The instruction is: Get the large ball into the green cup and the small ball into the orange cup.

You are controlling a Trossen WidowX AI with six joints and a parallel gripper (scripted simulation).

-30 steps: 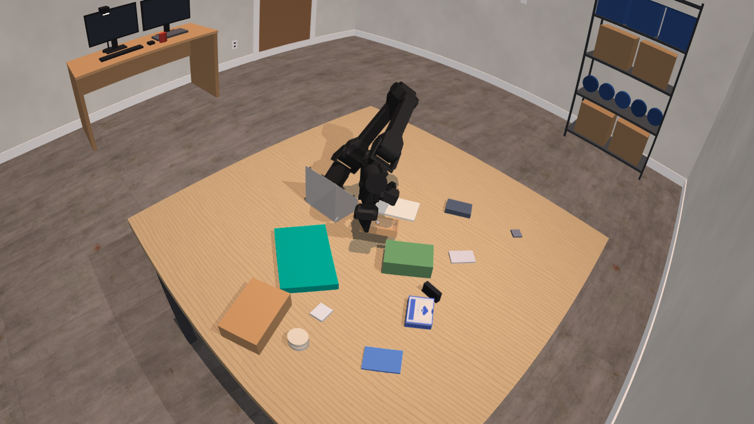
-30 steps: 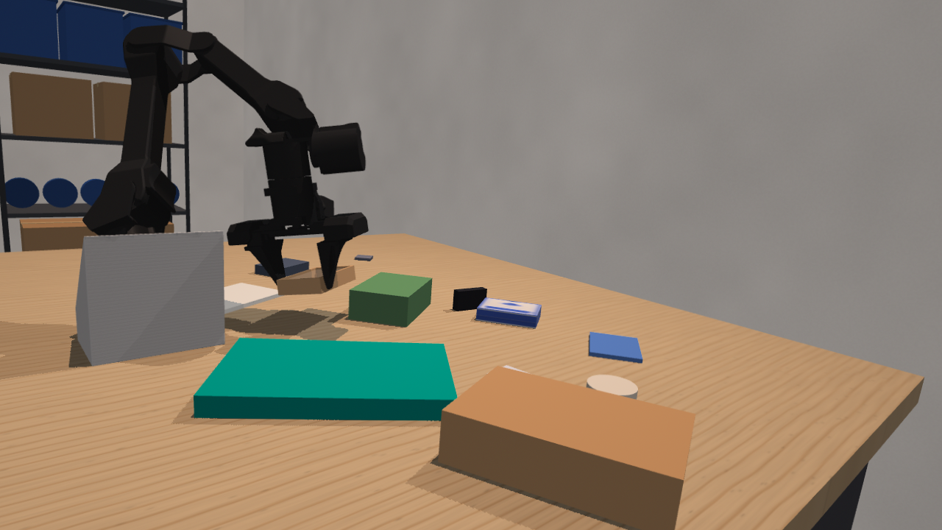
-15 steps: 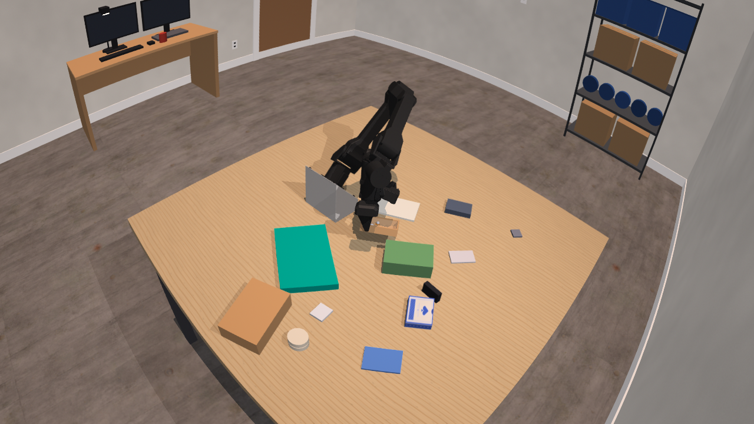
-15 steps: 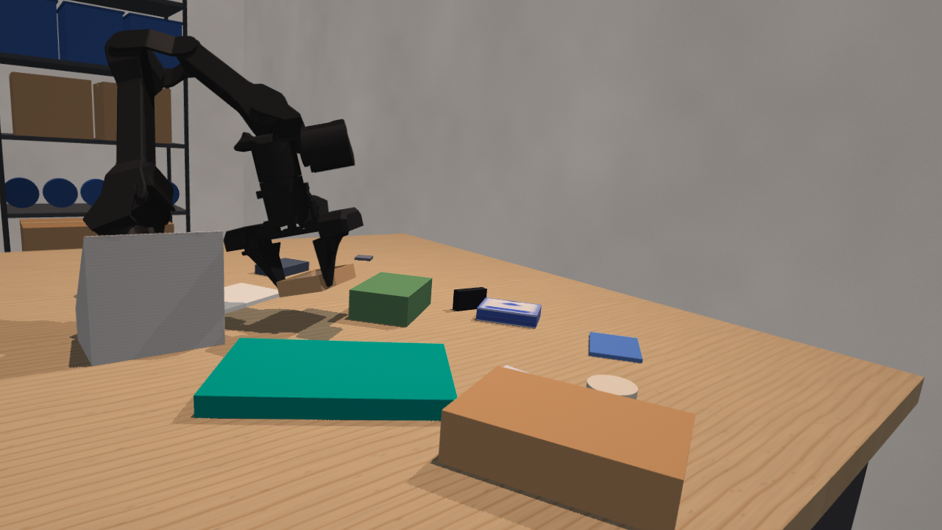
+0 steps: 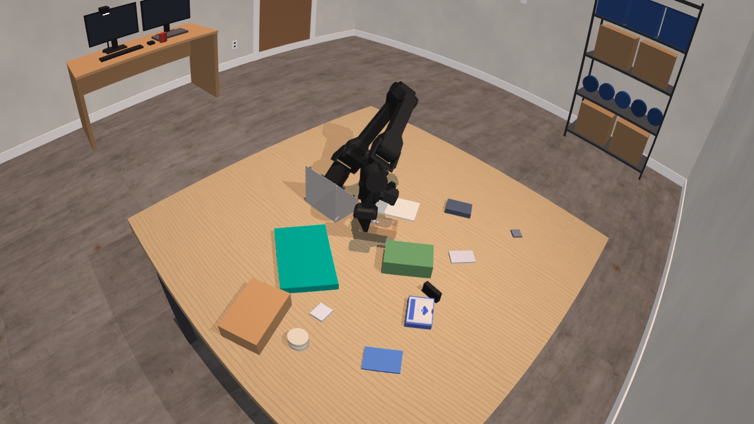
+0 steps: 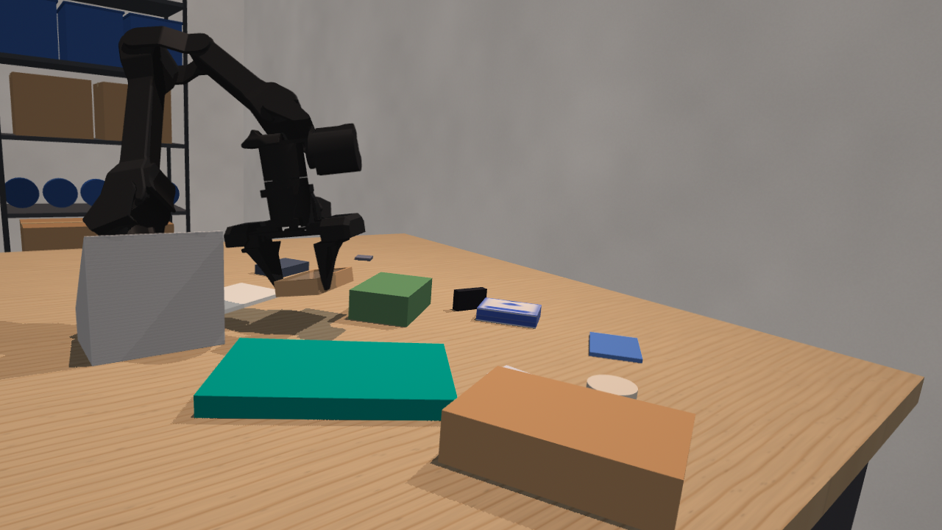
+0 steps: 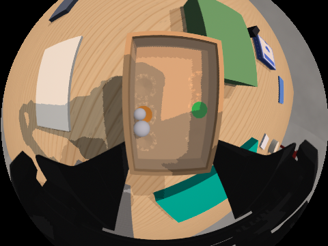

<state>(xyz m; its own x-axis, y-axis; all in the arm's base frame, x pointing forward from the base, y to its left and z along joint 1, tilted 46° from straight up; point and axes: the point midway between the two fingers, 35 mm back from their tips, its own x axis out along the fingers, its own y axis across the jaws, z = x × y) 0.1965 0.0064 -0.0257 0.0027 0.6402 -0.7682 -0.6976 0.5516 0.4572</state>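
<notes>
Right now my hand is 3 cm short of the wooden puzzle, 3 cm above it and 2 cm to the right of it. The rest, counted from my hand: teal slab (21 cm to the right, 8 cm below, 3 cm behind); then green box (16 cm ahead, 6 cm below, 2 cm to the left); then cream slab (17 cm to the left, 8 cm below, 5 cm behind).
</notes>
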